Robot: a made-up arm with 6 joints.
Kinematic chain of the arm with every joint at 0, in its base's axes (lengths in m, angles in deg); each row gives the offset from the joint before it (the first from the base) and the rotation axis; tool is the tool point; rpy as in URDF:
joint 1: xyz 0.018 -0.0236 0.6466 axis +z
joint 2: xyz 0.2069 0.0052 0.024 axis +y
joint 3: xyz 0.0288 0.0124 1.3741 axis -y
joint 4: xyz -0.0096 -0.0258 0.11 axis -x
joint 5: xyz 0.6 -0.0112 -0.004 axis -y
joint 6: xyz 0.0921 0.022 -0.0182 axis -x
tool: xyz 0.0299 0.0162 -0.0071 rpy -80 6.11 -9.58
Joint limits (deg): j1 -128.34..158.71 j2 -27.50..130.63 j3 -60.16..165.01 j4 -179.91..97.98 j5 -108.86..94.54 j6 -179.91..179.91
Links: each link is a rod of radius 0.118 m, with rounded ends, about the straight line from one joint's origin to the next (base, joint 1, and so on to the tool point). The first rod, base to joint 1, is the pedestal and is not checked.
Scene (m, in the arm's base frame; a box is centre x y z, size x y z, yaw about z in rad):
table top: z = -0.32
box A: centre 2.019 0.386 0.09 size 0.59 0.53 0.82 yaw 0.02
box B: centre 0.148 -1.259 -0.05 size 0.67 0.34 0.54 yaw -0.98
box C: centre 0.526 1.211 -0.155 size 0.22 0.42 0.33 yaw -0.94
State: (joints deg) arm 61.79 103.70 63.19 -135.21 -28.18 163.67
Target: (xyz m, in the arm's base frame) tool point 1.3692 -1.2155 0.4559
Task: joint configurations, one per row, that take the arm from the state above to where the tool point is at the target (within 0.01 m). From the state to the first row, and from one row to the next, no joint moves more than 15 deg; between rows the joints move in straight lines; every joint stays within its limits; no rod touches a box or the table.
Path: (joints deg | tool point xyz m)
1: 48.78 89.78 50.35 -135.56 -24.26 164.19 | 1.4447 1.6726 0.3247
2: 35.77 75.85 37.52 -135.90 -20.34 164.71 | 1.7700 1.2868 0.6619
3: 27.50 70.16 25.80 -131.30 -13.09 163.19 | 1.8739 0.9784 0.7139
4: 19.24 64.47 14.07 -126.69 -5.85 161.66 | 1.9061 0.6590 0.7689
5: 10.97 58.78 2.35 -122.08 1.40 160.13 | 1.8674 0.3458 0.8272
6: 2.71 53.09 -9.37 -117.48 8.65 158.60 | 1.7624 0.0566 0.8887
7: -8.63 57.36 -8.84 -121.09 1.96 160.25 | 1.7699 -0.2796 0.7807
8: -19.97 61.63 -8.32 -124.70 -4.73 161.91 | 1.7053 -0.6146 0.6724
9: -31.30 65.90 -7.79 -128.31 -11.42 163.56 | 1.5701 -0.9318 0.5641
10: -42.64 70.17 -7.26 -131.92 -18.11 165.21 | 1.3692 -1.2156 0.4560

